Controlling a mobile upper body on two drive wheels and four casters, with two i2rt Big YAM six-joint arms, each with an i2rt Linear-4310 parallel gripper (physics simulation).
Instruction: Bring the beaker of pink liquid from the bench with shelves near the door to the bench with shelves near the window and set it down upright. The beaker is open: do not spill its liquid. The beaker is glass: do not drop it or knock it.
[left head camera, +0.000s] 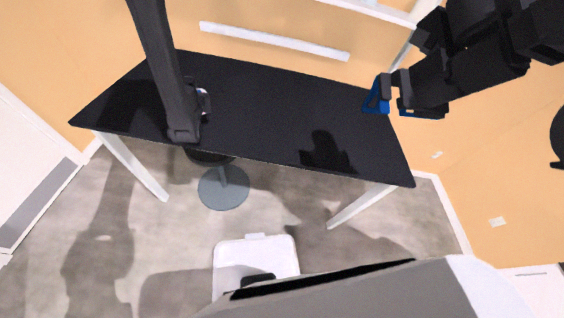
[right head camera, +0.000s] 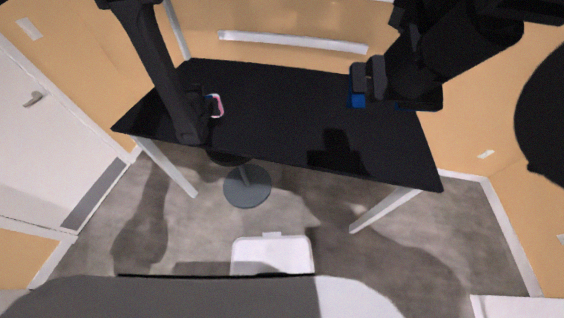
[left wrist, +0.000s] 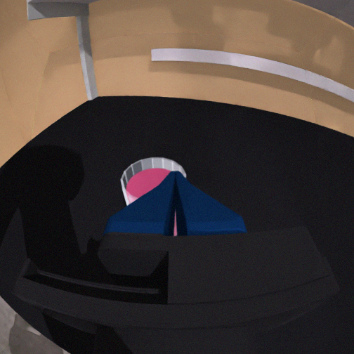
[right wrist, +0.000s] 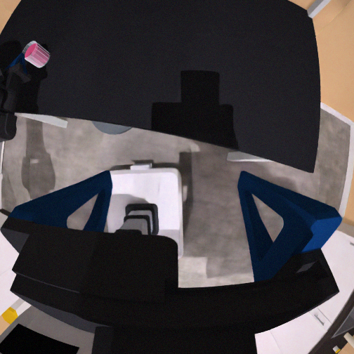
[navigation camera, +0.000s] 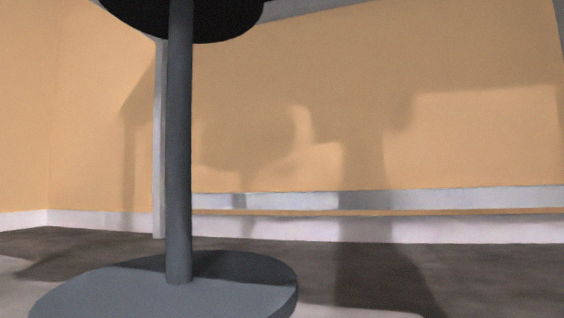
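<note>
The glass beaker of pink liquid (left wrist: 146, 184) (right wrist: 37, 54) stands on the black bench top (left head camera: 280, 120) (right head camera: 285, 120) (left wrist: 260, 150) (right wrist: 125, 50) and looks upright. A sliver of the beaker also shows in the right head view (right head camera: 220, 106), beside the left arm. My left gripper (left wrist: 174, 178) is shut with nothing between its fingers. In the left wrist view its blue fingertips overlap the beaker's right side and hide its lower part; whether they touch the glass I cannot tell. My right gripper (right wrist: 174, 177) (left head camera: 394, 100) is open and empty, away from the beaker.
A round stool (left head camera: 223, 190) (right head camera: 247, 187) (navigation camera: 179, 150) stands under the bench's front edge, close to the navigation camera. A white shelf (left head camera: 372, 11) is above the bench. A white door (left head camera: 30, 155) (right head camera: 50, 130) is at the left. My white base (left head camera: 255, 255) (right wrist: 150, 182) is in front of the bench.
</note>
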